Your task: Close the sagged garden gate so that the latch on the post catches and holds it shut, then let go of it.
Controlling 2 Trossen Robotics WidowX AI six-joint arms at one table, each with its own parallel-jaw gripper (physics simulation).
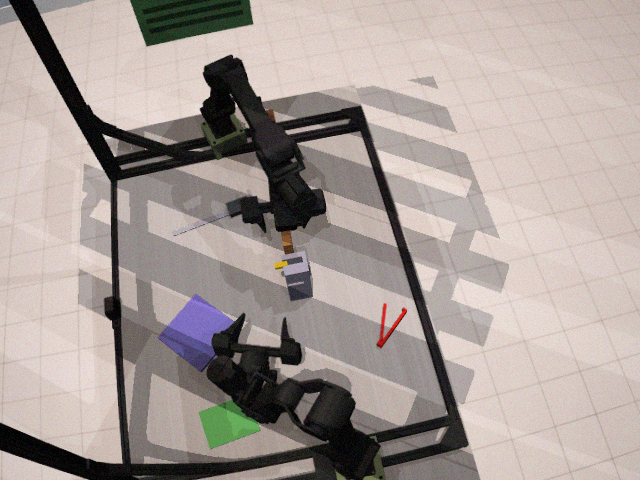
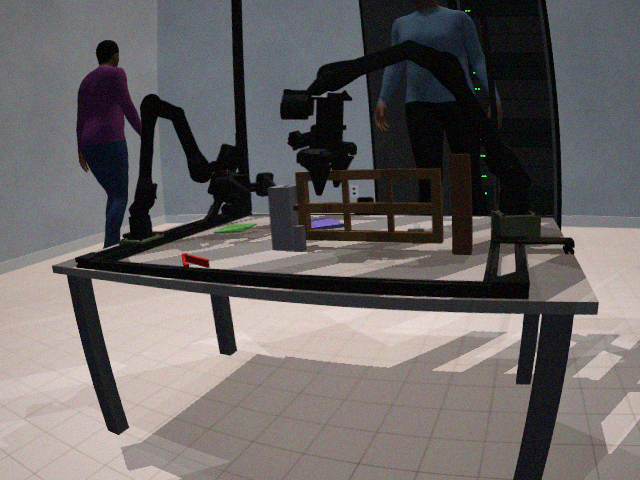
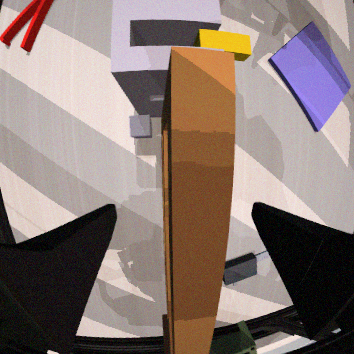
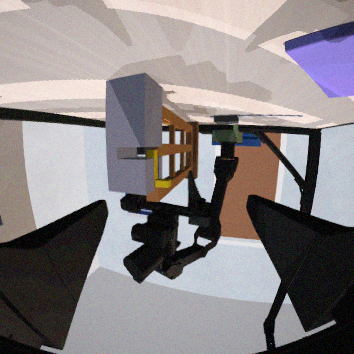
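Seen in the pictures: left gripper, fingertip midpoint: (image 2: pixel 327 191) (image 4: pixel 166 167); right gripper, fingertip midpoint: (image 1: pixel 264 316) (image 2: pixel 264 192) (image 4: pixel 178 204); left arm's base, origin of the base link: (image 1: pixel 222 127) (image 2: pixel 515 212) (image 4: pixel 227 141); right arm's base, origin of the base link: (image 1: pixel 357 462) (image 2: pixel 141 237).
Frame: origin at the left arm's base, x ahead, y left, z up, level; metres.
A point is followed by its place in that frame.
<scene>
The brown lattice gate (image 1: pixel 287 241) {x 0.484, y -0.021, z 0.105 m} (image 2: pixel 369 208) {x 0.338, y 0.037, z 0.025 m} (image 3: pixel 200 200) {x 0.448, y -0.009, z 0.105 m} (image 4: pixel 172 148) {x 0.412, y -0.009, z 0.025 m} stands upright between the brown post (image 2: pixel 461 204) {x 0.153, y 0.108, z 0.037 m} and the grey latch post (image 1: pixel 298 281) {x 0.552, y -0.034, z 0.037 m} (image 2: pixel 282 219) {x 0.529, y 0.001, z 0.005 m} (image 3: pixel 122 55) {x 0.515, y 0.000, z 0.076 m} (image 4: pixel 120 115) {x 0.552, y -0.030, z -0.017 m}. Its free end meets the grey post beside the slot. The yellow latch piece (image 1: pixel 280 265) {x 0.513, y -0.057, z 0.072 m} (image 3: pixel 225 42) {x 0.511, y -0.054, z 0.072 m} (image 4: pixel 162 183) {x 0.515, y -0.063, z 0.067 m} sticks out there; whether it is caught I cannot tell. My left gripper (image 1: pixel 284 227) {x 0.426, y -0.005, z 0.061 m} (image 2: pixel 328 189) {x 0.426, y -0.005, z 0.061 m} (image 3: pixel 185 210) {x 0.426, y -0.005, z 0.061 m} is open, its fingers on either side of the gate's top rail, with gaps. My right gripper (image 1: pixel 263 317) {x 0.599, y -0.140, z 0.054 m} is open and empty, apart from the grey post.
A purple square (image 1: pixel 193 330) {x 0.503, y -0.302, z -0.054 m} (image 3: pixel 312 75) {x 0.506, y -0.275, z -0.055 m} lies near the right gripper, a green square (image 1: pixel 227 423) {x 0.744, y -0.322, z -0.062 m} (image 2: pixel 235 227) {x 0.742, y -0.322, z -0.061 m} by the right arm. A red V-shaped piece (image 1: pixel 381 338) {x 0.737, y 0.079, z -0.048 m} (image 2: pixel 195 259) {x 0.704, y 0.107, z -0.053 m} lies near the frame. A thin rod with a dark handle (image 1: pixel 201 223) {x 0.227, y -0.169, z -0.061 m} lies beside the left gripper.
</scene>
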